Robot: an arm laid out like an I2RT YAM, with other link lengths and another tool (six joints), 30 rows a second.
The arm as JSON. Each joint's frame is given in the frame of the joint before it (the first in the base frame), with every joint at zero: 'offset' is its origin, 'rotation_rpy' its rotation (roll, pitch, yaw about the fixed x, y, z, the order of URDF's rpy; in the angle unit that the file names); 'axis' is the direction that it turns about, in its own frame. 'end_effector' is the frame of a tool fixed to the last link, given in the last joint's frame.
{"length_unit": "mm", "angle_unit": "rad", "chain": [
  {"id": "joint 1", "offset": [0.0, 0.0, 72.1], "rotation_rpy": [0.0, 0.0, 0.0], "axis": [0.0, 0.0, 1.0]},
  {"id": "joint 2", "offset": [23.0, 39.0, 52.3], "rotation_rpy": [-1.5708, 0.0, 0.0], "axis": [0.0, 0.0, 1.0]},
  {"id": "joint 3", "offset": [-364.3, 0.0, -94.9], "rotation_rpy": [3.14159, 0.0, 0.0], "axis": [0.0, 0.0, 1.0]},
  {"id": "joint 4", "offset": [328.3, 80.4, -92.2], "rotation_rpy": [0.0, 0.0, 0.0], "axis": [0.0, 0.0, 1.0]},
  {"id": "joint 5", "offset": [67.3, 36.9, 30.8], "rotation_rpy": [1.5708, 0.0, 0.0], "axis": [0.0, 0.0, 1.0]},
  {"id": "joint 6", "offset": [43.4, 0.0, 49.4], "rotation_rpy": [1.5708, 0.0, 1.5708], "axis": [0.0, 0.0, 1.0]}
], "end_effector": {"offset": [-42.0, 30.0, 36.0], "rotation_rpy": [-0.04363, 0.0, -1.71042]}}
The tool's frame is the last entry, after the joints.
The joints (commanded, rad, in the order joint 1, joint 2, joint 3, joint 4, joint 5, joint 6), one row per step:
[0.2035, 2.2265, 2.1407, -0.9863, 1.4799, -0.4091]
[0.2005, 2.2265, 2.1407, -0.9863, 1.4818, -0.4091]
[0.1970, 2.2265, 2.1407, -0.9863, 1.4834, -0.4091]
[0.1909, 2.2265, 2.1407, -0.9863, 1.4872, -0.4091]
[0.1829, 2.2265, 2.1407, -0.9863, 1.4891, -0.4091]
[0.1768, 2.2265, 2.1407, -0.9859, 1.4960, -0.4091]
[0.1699, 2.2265, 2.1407, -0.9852, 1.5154, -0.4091]
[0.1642, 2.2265, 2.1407, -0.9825, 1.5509, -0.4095]
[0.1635, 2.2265, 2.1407, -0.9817, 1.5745, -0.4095]
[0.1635, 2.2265, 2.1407, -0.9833, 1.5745, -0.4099]
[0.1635, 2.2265, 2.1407, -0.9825, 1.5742, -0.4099]
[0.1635, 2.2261, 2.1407, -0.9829, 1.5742, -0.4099]
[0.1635, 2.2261, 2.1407, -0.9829, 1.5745, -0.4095]
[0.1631, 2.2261, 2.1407, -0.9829, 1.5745, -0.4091]
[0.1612, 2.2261, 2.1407, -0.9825, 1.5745, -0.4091]
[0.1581, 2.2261, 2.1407, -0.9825, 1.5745, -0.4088]
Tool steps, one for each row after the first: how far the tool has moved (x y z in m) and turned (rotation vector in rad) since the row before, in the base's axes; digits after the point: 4 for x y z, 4 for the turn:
[0.0001, -0.0018, 0.0001, -0.0016, -0.0003, -0.0039]
[0.0001, -0.0021, 0.0001, -0.0014, -0.0003, -0.0043]
[0.0001, -0.0037, 0.0003, -0.0033, -0.0006, -0.0079]
[0.0002, -0.0047, 0.0001, -0.0016, -0.0003, -0.0089]
[0.0000, -0.0038, 0.0005, -0.0059, -0.0015, -0.0094]
[-0.0003, -0.0047, 0.0013, -0.0167, -0.0036, -0.0162]
[-0.0007, -0.0045, 0.0024, -0.0303, -0.0074, -0.0227]
[-0.0007, -0.0012, 0.0016, -0.0203, -0.0042, -0.0121]
[-0.0002, 0.0000, 0.0000, -0.0003, 0.0020, 0.0000]
[0.0001, 0.0000, 0.0000, 0.0004, -0.0007, 0.0001]
[-0.0001, 0.0000, 0.0002, 0.0000, 0.0000, 0.0000]
[0.0000, 0.0000, 0.0000, -0.0002, -0.0004, -0.0001]
[0.0000, -0.0002, 0.0000, 0.0001, -0.0004, -0.0004]
[0.0001, -0.0011, 0.0000, 0.0001, -0.0004, -0.0019]
[0.0001, -0.0018, 0.0000, 0.0000, -0.0003, -0.0031]

